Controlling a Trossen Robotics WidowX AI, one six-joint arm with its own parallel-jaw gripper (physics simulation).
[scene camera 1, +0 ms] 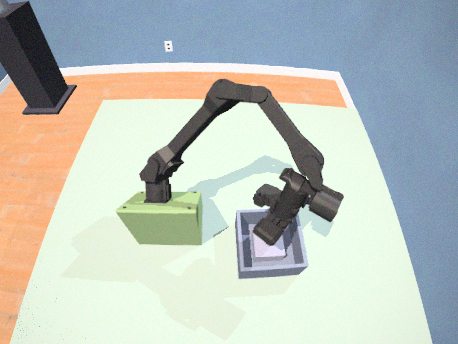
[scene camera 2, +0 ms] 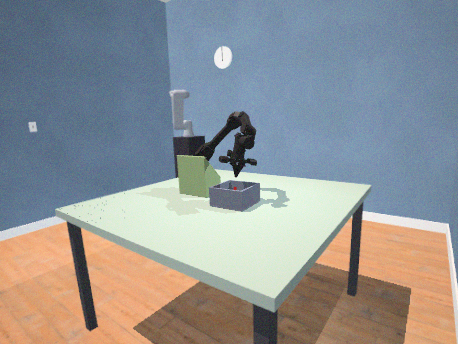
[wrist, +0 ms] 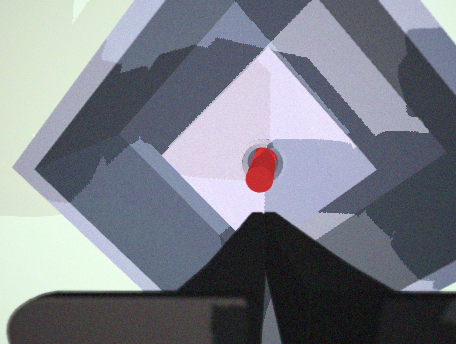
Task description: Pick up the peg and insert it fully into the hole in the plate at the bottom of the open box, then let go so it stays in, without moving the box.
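Frame: origin at the arm's base, x ahead, y left, z up, level; metres.
Seen in the pictures: gripper, fingertip midpoint: [scene camera 2: 235,177] [wrist: 262,223]; arm's base, origin of the base link: [scene camera 1: 158,199] [scene camera 2: 197,165].
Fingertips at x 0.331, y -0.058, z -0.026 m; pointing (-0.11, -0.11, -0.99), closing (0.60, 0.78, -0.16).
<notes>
Pixels of each thing's middle, then the offset from my fingertips to it. Level surfaces: height alone.
- red peg, body centre: [wrist: 265,157] [scene camera 2: 235,194] 0.006 m right, 0.002 m back, 0.089 m down
- pale plate, body centre: [wrist: 265,151] [scene camera 1: 267,244] 0.006 m right, 0.002 m back, 0.103 m down
- open grey-blue box, body centre: [wrist: 263,157] [scene camera 1: 268,243] [scene camera 2: 235,194] 0.006 m right, 0.002 m back, 0.088 m down
- pale green table, its level: 0.137 m down
The red peg [scene camera 2: 235,188] [wrist: 261,169] stands in the ringed hole of the pale plate [scene camera 1: 270,252] [wrist: 220,125], its upper part sticking out of the hole and leaning a little in the wrist view. How deep it sits cannot be told. The arm hides the peg in scene camera 1. The plate lies at the bottom of the open grey-blue box [scene camera 1: 271,272] [scene camera 2: 227,198] [wrist: 60,107]. My gripper [scene camera 2: 236,175] [wrist: 262,223] is shut and empty. It points down above the box, with its tips above the peg's level and apart from it.
The box walls rise around the plate. The green base block [scene camera 1: 167,227] [scene camera 2: 191,175] carrying the arm stands beside the box on the pale green table [scene camera 1: 350,300] [scene camera 2: 200,240]. A dark pedestal [scene camera 1: 37,60] [scene camera 2: 189,145] with another, light-coloured arm stands beyond the table.
</notes>
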